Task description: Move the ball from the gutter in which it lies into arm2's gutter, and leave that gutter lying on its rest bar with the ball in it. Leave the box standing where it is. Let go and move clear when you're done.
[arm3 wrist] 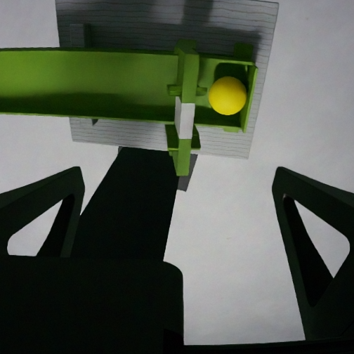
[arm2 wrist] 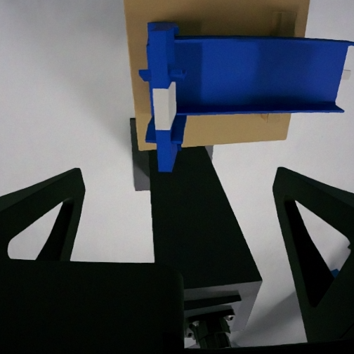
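The yellow ball (arm3 wrist: 227,95) lies in the green gutter (arm3 wrist: 125,85) at its closed right end, in the arm3 wrist view. The green gutter has an upright handle with a white patch (arm3 wrist: 185,119). A blue gutter (arm2 wrist: 260,75) lies level in the arm2 wrist view, with a blue handle with a white patch (arm2 wrist: 164,109) at its left end. Arm2's gripper (arm2 wrist: 179,172) is open, its fingers wide apart on the near side of the blue handle. Arm3's gripper (arm3 wrist: 178,172) is open, its fingers wide apart on the near side of the green handle. Arm1's gripper does not show.
A tan stand top (arm2 wrist: 225,131) is under the blue gutter. A grey wood-grained stand top (arm3 wrist: 220,145) is under the green gutter. A dark arm base part (arm2 wrist: 195,215) (arm3 wrist: 135,200) shows between the fingers in each view. The box cannot be made out.
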